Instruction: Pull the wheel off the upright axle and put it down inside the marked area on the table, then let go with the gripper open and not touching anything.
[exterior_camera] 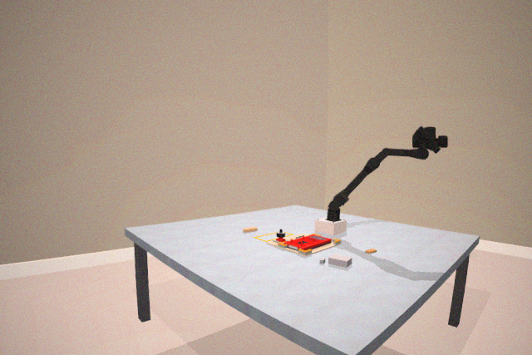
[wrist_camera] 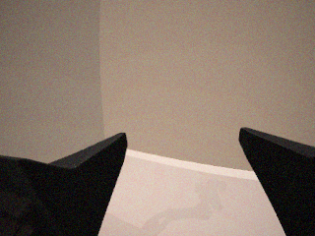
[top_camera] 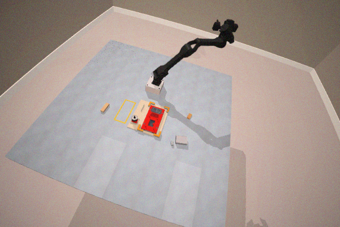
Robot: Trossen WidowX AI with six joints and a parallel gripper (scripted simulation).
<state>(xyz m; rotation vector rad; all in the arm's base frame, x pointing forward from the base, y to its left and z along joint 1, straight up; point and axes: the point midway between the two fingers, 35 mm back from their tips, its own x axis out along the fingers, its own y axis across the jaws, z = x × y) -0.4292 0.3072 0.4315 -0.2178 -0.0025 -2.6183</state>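
The wheel lies 82 cm ahead of my gripper tip, 28 cm to the right of it and 46 cm below it. From my gripper tip the other things lie so: small orange block (60 cm ahead, 5 cm to the left, 49 cm below); small cube (85 cm ahead, 1 cm to the left, 49 cm below); grey block (81 cm ahead, 6 cm to the left, 49 cm below).
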